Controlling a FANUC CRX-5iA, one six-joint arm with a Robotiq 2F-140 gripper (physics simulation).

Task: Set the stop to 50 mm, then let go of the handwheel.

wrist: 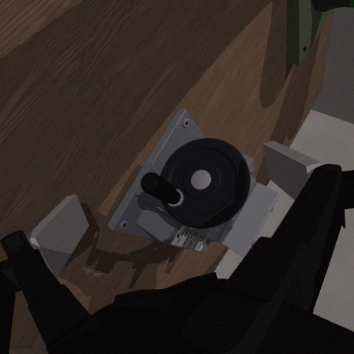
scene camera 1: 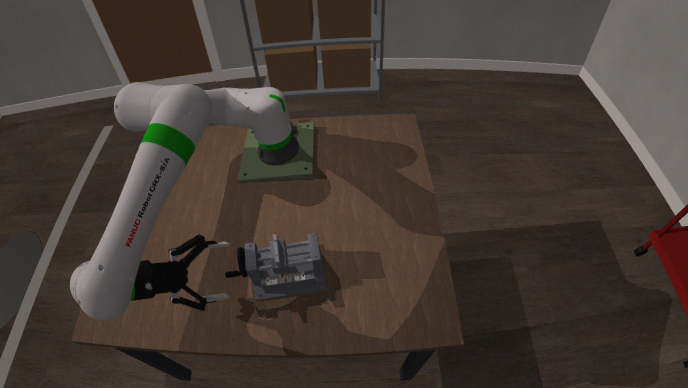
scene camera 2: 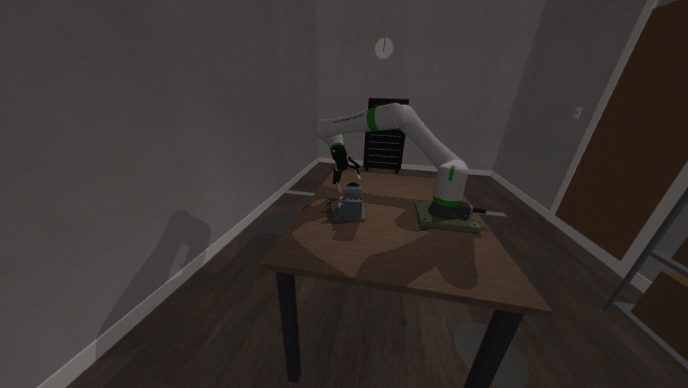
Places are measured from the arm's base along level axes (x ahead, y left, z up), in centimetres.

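Where they show: gripper, fingertip midpoint: [wrist: 171, 185] [scene camera 1: 226, 270] [scene camera 2: 349, 185]; arm's base, link origin: [scene camera 1: 278, 149] [scene camera 2: 443, 212].
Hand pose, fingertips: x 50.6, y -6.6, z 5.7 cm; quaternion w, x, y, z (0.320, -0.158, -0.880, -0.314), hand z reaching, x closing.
Things, the pixels of their centre, and the offset from my fingertips. "spot": a spot on its surface instead. Level surfaces: height alone.
- grey stop device, surface spot: [scene camera 1: 313, 284] spot: dy +23.3, dx +0.3, dz -5.9 cm
- black crank knob, body centre: [wrist: 162, 189] [scene camera 1: 234, 273] dy +1.8, dx +0.2, dz -1.5 cm
- stop, body centre: [wrist: 250, 218] [scene camera 1: 277, 250] [scene camera 2: 353, 191] dy +14.2, dx -5.1, dz +3.1 cm
- pale scale, surface spot: [wrist: 190, 239] [scene camera 1: 282, 278] spot: dy +15.5, dx +0.6, dz -2.1 cm
- wooden table, surface height: dz -7.7 cm
A grey stop device [scene camera 1: 313, 284] [scene camera 2: 351, 210] stands on the table. Its black handwheel [scene camera 1: 241, 261] [wrist: 220, 155] faces my gripper, and a black crank knob [scene camera 1: 232, 274] [wrist: 159, 187] sticks out from the wheel. The stop [scene camera 1: 278, 253] is a grey carriage on rods, in the left half of the frame. A pale scale [scene camera 1: 286, 279] [wrist: 190, 239] with a small red mark runs along the front; its numbers are too small to read. My gripper [scene camera 1: 223, 271] [scene camera 2: 349, 182] [wrist: 171, 185] is wide open and empty, back from the handwheel, with one fingertip to each side of it and touching neither wheel nor knob.
The wooden table [scene camera 1: 380, 200] [scene camera 2: 320, 250] also bears the green base plate [scene camera 1: 300, 172] [scene camera 2: 427, 222] of the arm. Behind the table stands a shelf rack [scene camera 1: 320, 43] with brown boxes. A red cart [scene camera 1: 672, 260] is at the right of scene camera 1's view.
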